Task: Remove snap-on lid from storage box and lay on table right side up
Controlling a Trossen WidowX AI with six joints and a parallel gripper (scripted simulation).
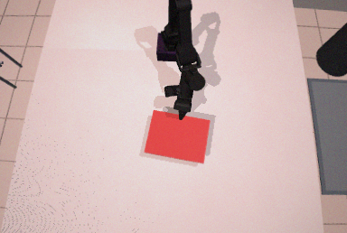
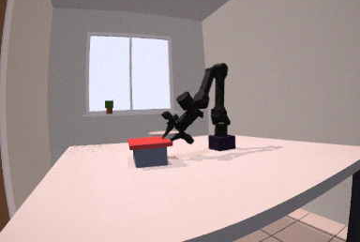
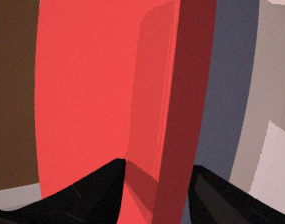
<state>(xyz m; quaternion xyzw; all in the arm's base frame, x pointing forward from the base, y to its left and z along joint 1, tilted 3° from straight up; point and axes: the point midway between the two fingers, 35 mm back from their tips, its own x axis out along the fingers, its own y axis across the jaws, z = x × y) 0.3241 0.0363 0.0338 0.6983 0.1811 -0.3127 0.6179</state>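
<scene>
Right now the red lid is 70 mm ahead of my gripper tip and 10 mm to the right of it. The rest, counted from my gripper tip: storage box 70 mm ahead, 40 mm below, 10 mm to the right.
</scene>
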